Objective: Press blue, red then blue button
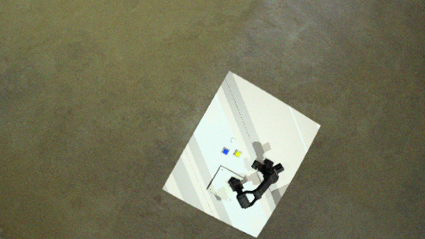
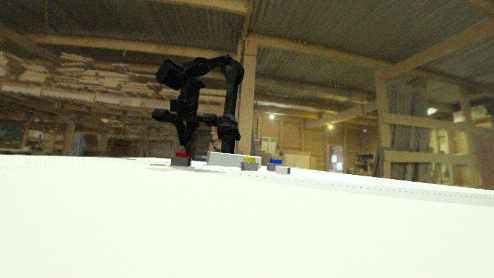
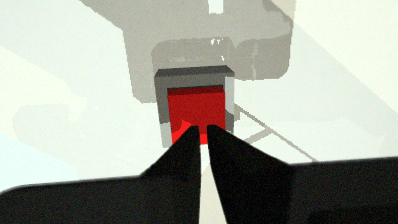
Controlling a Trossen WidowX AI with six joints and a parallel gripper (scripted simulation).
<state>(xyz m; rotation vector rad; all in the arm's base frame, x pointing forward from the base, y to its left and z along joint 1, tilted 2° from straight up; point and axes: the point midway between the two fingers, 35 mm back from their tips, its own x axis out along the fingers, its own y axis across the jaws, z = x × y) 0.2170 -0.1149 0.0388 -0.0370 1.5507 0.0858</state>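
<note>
Now: the blue button 29 cm to the left of my gripper tip, 6 cm behind it and 3 cm below it. The rest, counted from my gripper tip: small grey block: 29 cm to the left, 5 cm below, 5 cm ahead; then yellow button: 20 cm to the left, 3 cm below, 2 cm behind.
</note>
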